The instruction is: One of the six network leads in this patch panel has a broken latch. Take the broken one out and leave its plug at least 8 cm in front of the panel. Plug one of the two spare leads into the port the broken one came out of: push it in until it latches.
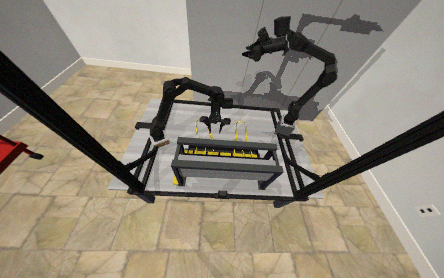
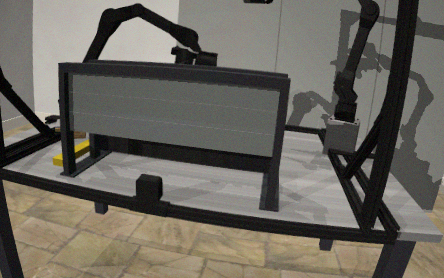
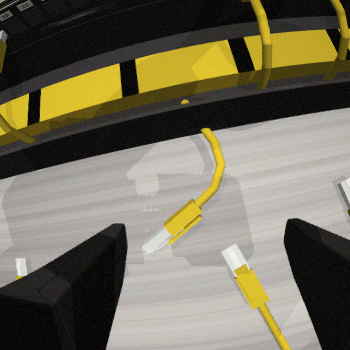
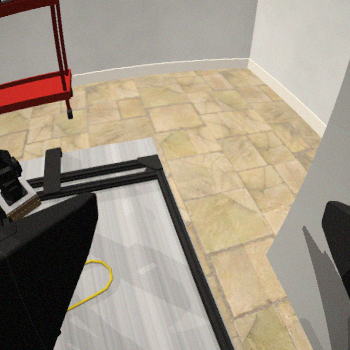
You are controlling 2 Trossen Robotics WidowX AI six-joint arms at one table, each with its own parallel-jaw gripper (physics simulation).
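Frame: origin at the left arm's base, x left, y down, z back, level; metres.
Seen in the pictures: left gripper, fingertip midpoint: [image 1: 214, 133] [image 3: 207, 233]; right gripper, fingertip midpoint: [image 1: 244, 51] [image 4: 216, 210]; left arm's base, origin of the base link: [image 1: 158, 136] [image 4: 13, 193]; right arm's base, origin of the base link: [image 1: 288, 121] [image 2: 344, 119].
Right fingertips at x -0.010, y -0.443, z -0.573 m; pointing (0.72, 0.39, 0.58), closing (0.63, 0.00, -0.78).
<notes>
Pixels of each thing's top centre, then the offset from my right fingertips to it. "pt": a spot on its surface instead.
- grey frame, surface spot: [image 2: 172, 70] pt dx -0.483, dy +0.229, dz +0.352 m
- yellow plug, surface spot: [image 3: 184, 216] pt dx -0.195, dy +0.471, dz +0.252 m
- second plug, surface spot: [image 3: 251, 286] pt dx -0.129, dy +0.475, dz +0.253 m
- left edge, surface spot: [image 3: 21, 267] pt dx -0.254, dy +0.479, dz +0.117 m
- right edge, surface spot: [image 3: 346, 187] pt dx -0.128, dy +0.480, dz +0.352 m
- yellow cable loop, surface spot: [image 1: 241, 121] pt dx -0.101, dy +0.482, dz -0.037 m
The dark patch panel [image 1: 227, 154] [image 3: 55, 37] is in a grey frame [image 1: 220, 165] [image 2: 172, 70], with a yellow strip [image 3: 80, 95] along its front. A yellow plug [image 3: 184, 216] with a clear tip, its cable rising towards the panel, is just in front of it. A second plug [image 3: 251, 286] is below and right of it. More plugs show at the left edge [image 3: 21, 267] and right edge [image 3: 346, 187]. My left gripper [image 1: 215, 130] [image 3: 207, 233] is open over these plugs, holding nothing. My right gripper [image 4: 216, 210] [image 1: 246, 54] is open and empty, high at the back. Latches cannot be made out.
Two leads [image 3: 267, 47] [image 3: 342, 40] cross the strip at the upper right. A yellow cable loop [image 1: 241, 122] stands behind the frame. A yellow block [image 1: 176, 180] [image 2: 70, 153] lies by the frame's left leg. A black box [image 2: 149, 187] is on the front rail. A red cart [image 4: 35, 93] stands beyond the table.
</notes>
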